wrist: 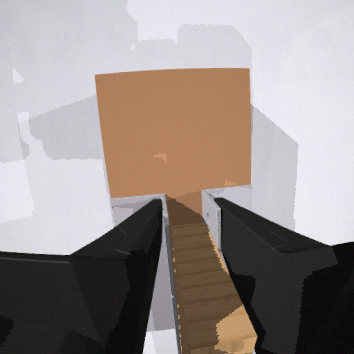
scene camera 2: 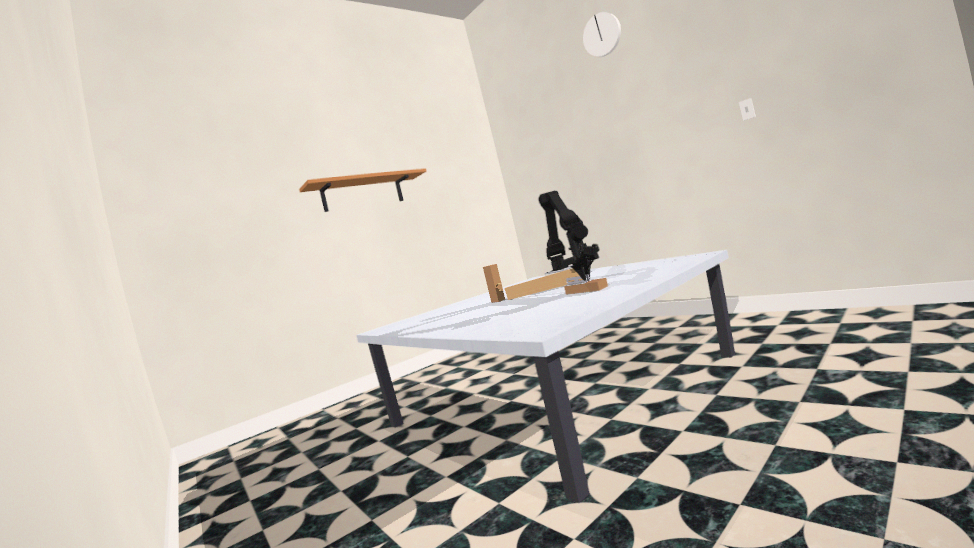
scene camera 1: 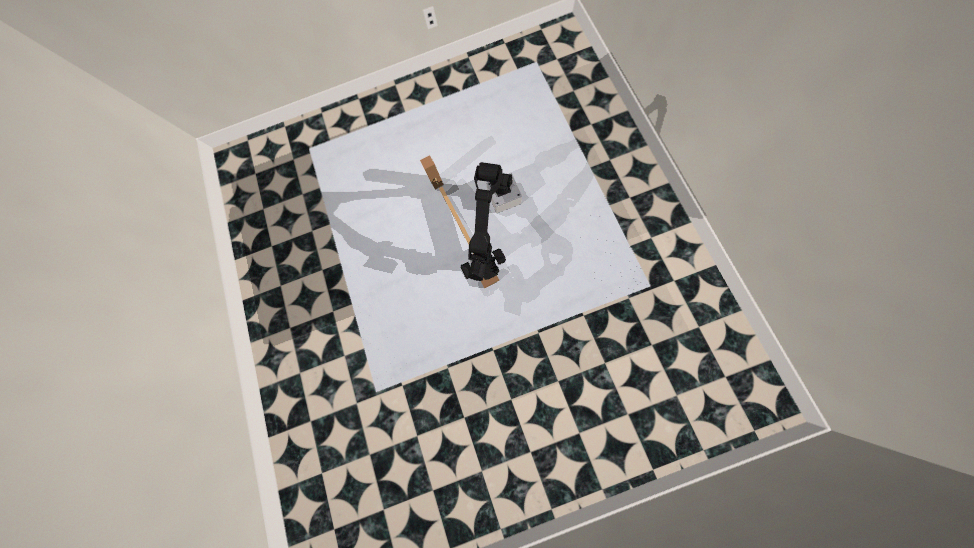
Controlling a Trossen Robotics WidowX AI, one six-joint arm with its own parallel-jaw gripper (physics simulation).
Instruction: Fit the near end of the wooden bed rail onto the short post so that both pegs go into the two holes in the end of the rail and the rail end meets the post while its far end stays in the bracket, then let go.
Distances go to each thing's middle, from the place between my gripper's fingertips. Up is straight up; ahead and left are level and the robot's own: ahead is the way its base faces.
My gripper is now 230 mm to the left of the wooden bed rail [scene camera 2: 558, 279], 30 mm short of it and 10 mm below it. Also, from my hand: flat brown post [wrist: 176, 131]: 30 mm below, 10 mm to the right; grey guide plate [wrist: 163, 312]: 40 mm to the right, 10 mm ahead.
